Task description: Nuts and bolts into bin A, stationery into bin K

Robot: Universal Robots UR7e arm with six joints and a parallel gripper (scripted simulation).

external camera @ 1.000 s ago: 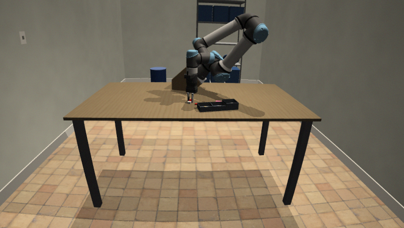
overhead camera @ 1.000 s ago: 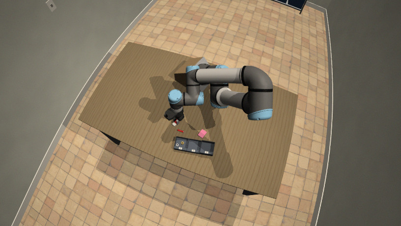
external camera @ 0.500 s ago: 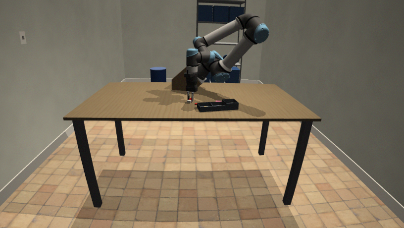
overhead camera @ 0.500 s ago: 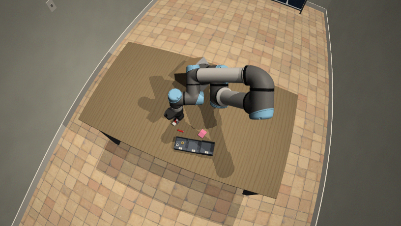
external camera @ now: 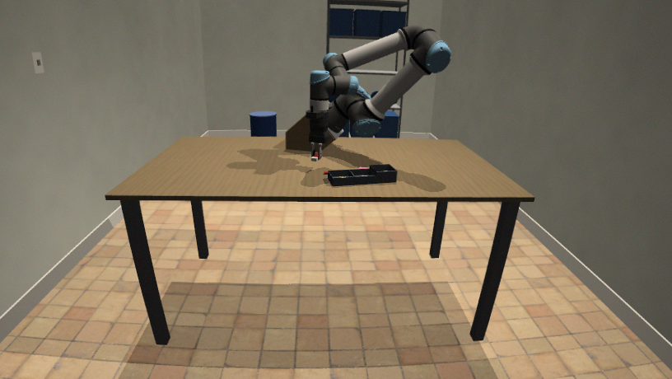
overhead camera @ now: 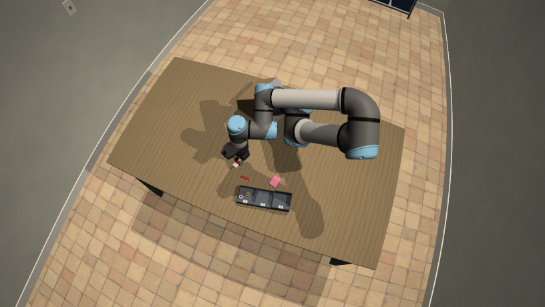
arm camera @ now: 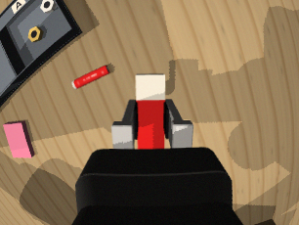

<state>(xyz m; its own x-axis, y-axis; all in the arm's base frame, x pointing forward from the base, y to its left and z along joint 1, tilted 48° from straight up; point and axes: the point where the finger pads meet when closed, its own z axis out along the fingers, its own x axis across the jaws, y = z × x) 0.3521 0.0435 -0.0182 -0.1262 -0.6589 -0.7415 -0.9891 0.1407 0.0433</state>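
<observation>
The three joined bins lies 8 cm ahead of my hand, 20 cm to the left of it and 4 cm below it. The rest, counted from my hand: brass nut: 10 cm ahead, 12 cm to the left, 6 cm below; then white eraser: 1 cm ahead, 1 cm below; then red cylinder: 4 cm ahead, 6 cm to the left, 6 cm below.
</observation>
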